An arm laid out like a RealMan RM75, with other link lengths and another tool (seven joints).
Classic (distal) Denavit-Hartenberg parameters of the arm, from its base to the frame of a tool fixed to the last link. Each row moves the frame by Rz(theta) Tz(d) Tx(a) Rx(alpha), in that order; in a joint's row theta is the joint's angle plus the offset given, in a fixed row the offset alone. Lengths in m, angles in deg.
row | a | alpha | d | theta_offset
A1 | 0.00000 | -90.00 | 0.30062 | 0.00
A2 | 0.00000 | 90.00 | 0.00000 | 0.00
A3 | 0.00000 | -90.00 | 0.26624 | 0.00
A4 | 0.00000 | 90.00 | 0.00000 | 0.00
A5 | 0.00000 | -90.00 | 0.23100 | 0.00
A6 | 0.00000 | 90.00 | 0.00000 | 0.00
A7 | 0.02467 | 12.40 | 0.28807 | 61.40
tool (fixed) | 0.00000 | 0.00 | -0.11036 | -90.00
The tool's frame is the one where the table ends.
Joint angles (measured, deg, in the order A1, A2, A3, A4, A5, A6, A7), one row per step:
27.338 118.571 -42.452 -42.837 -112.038 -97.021 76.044
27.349 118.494 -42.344 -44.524 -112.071 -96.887 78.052
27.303 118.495 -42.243 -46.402 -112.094 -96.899 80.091
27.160 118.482 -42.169 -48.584 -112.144 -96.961 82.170
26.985 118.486 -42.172 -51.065 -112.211 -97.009 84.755
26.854 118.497 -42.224 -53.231 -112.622 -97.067 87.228
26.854 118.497 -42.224 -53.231 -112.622 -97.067 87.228
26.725 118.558 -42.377 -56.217 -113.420 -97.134 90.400
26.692 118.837 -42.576 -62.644 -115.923 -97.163 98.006
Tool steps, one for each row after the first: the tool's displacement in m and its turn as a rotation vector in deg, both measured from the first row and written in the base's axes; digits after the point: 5 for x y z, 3 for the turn. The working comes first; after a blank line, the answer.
Tool pose at each row, in the base's axes (x y z in m, rotation vector in deg; the steps are taken from these numbers as rounded here):
0.24096 0.31364 0.04093 -159.384 -11.870 18.713
0.23901 0.31787 0.04650 -159.130 -10.852 17.842
0.23648 0.32147 0.05221 -158.869 -9.964 17.099
0.23402 0.32479 0.05874 -158.507 -9.237 16.148
0.23087 0.32824 0.06586 -158.206 -8.137 15.116
0.22847 0.33073 0.07140 -158.248 -6.903 13.899
0.22847 0.33073 0.07140 -158.248 -6.903 13.899
0.22505 0.33375 0.07808 -158.327 -5.533 11.938
0.21699 0.34054 0.09111 -158.426 -1.268 7.252

-0.00195 0.00423 0.00557 0.362 -0.432 -0.832
-0.00448 0.00783 0.01128 0.706 -0.794 -1.559
-0.00694 0.01115 0.01781 1.178 -1.305 -2.209
-0.01009 0.01460 0.02493 1.579 -1.839 -3.127
-0.01249 0.01709 0.03047 1.648 -2.533 -4.142
-0.01249 0.01709 0.03047 1.648 -2.533 -4.142
-0.01591 0.02011 0.03715 1.746 -3.731 -5.344
-0.02397 0.02690 0.05018 1.872 -6.481 -8.904

